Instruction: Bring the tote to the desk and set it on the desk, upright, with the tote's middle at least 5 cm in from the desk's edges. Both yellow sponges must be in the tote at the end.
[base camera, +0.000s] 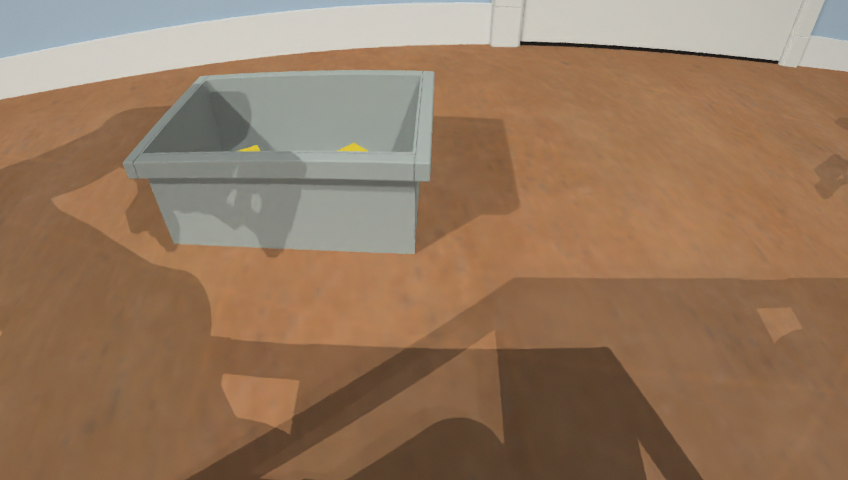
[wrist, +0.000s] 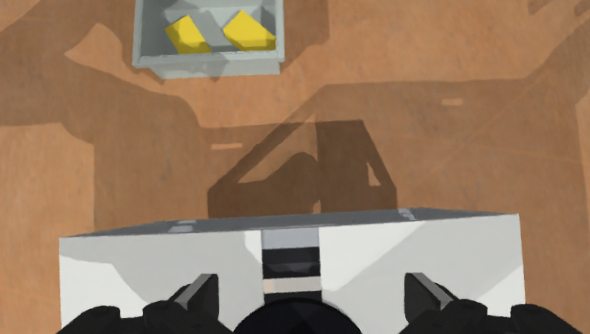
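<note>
A grey tote stands upright on the floor, left of centre in the base camera view and at the top, left of centre, in the wrist view. Two yellow sponges lie apart on its bottom: the left sponge and the right sponge. The tote's front wall hides most of both in the base camera view. My gripper is open and empty, above the robot's white base and away from the tote. The desk does not show in either view.
The robot's white base fills the bottom of the wrist view. Behind the tote run a white baseboard and a blue wall. A white door is at the back right. Shadows of the robot fall on the brown floor and across the tote.
</note>
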